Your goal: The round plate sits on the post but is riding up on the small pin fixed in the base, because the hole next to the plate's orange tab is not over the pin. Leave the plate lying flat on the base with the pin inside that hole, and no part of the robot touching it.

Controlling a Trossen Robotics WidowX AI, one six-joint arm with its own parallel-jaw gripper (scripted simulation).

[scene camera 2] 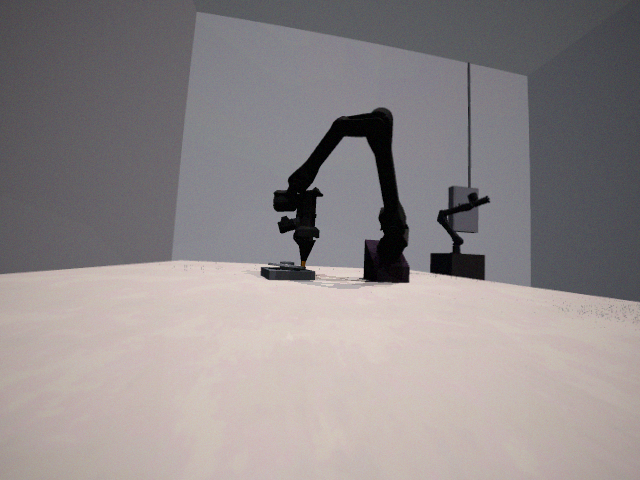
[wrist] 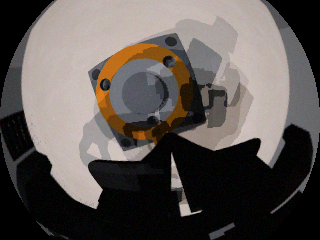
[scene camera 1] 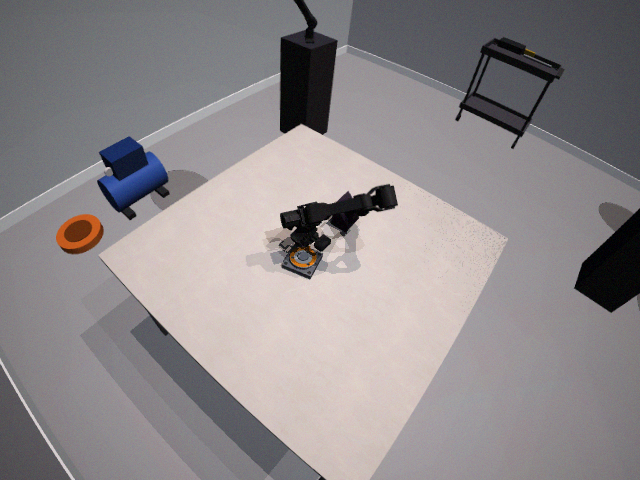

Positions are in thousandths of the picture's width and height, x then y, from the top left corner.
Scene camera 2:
gripper: 474,549
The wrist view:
gripper: 530,569
round plate: 558,377
base: 448,390
